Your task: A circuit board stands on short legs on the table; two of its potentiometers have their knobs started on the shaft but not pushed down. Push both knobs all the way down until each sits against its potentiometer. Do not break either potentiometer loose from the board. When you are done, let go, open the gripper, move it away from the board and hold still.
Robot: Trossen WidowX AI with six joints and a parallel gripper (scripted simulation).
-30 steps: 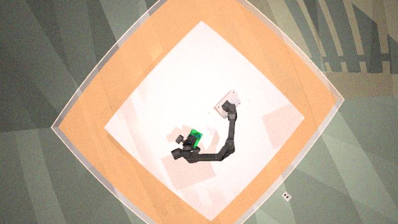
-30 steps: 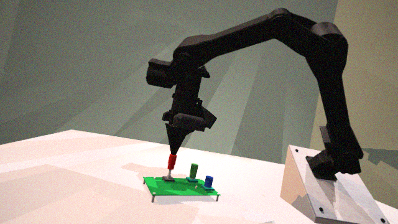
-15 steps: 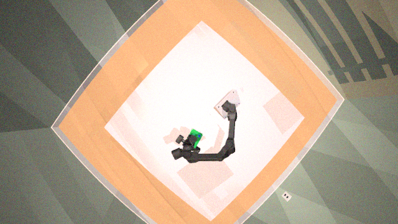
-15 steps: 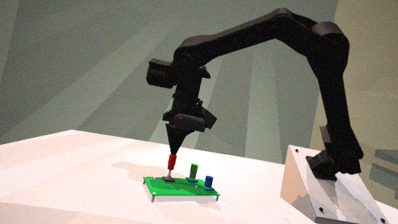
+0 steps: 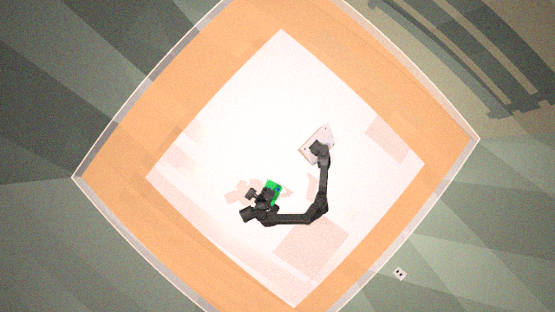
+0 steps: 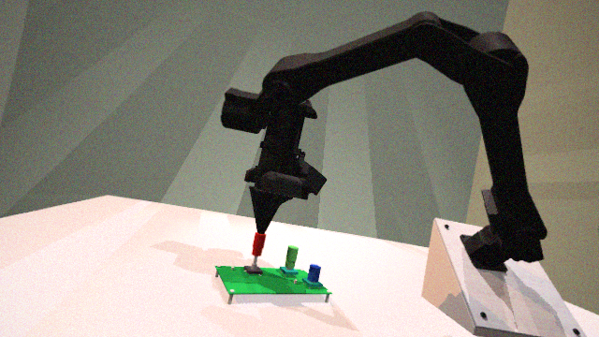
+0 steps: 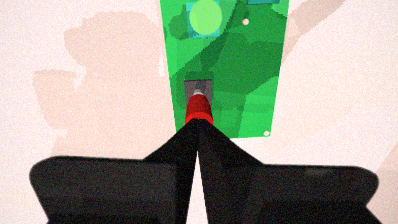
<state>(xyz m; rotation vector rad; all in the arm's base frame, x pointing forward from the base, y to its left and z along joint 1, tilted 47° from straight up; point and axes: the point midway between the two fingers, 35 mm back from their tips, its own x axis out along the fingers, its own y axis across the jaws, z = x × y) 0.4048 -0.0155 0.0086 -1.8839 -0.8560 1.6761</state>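
The red knob lies 2 cm below my gripper tip. From my gripper tip the other things lie so: green knob 6 cm behind, 1 cm to the right, 3 cm below.
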